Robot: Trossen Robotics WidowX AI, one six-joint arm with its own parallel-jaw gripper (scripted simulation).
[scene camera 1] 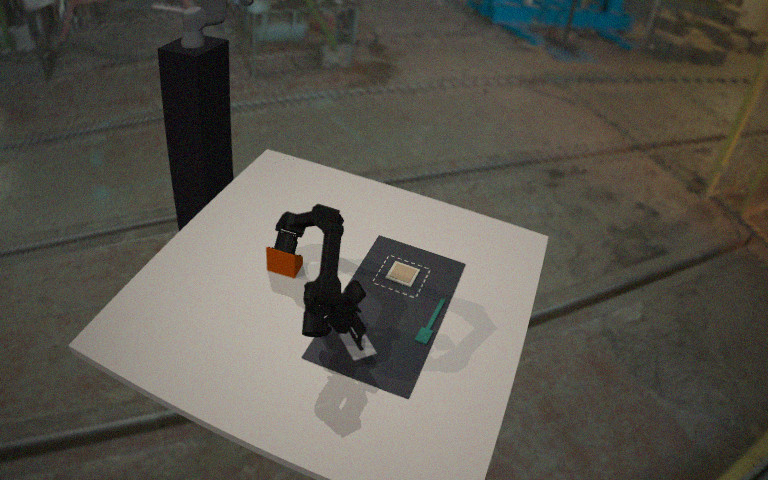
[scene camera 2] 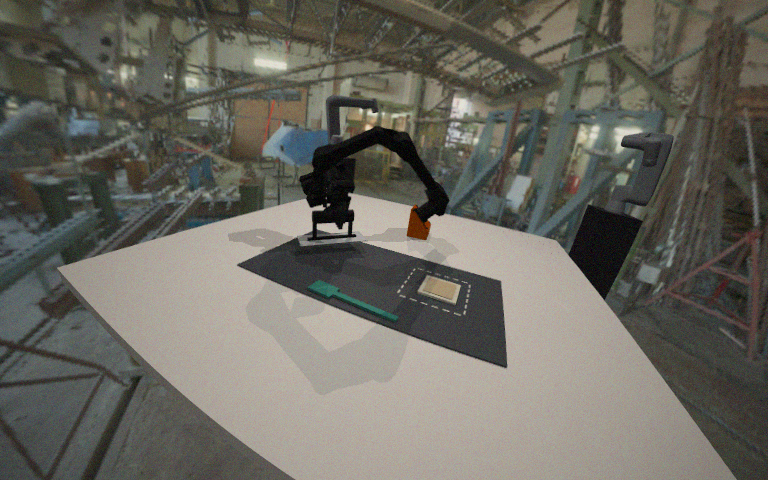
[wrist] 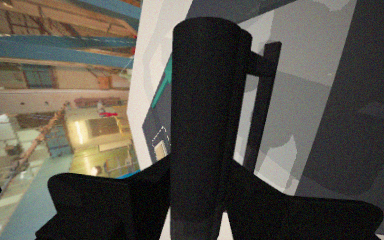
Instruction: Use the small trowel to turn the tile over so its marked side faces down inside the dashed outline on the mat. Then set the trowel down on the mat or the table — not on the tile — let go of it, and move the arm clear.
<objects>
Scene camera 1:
my gripper
trowel: held by my gripper
dark mat
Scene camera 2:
my gripper
trowel
beige square tile
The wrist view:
my gripper
</objects>
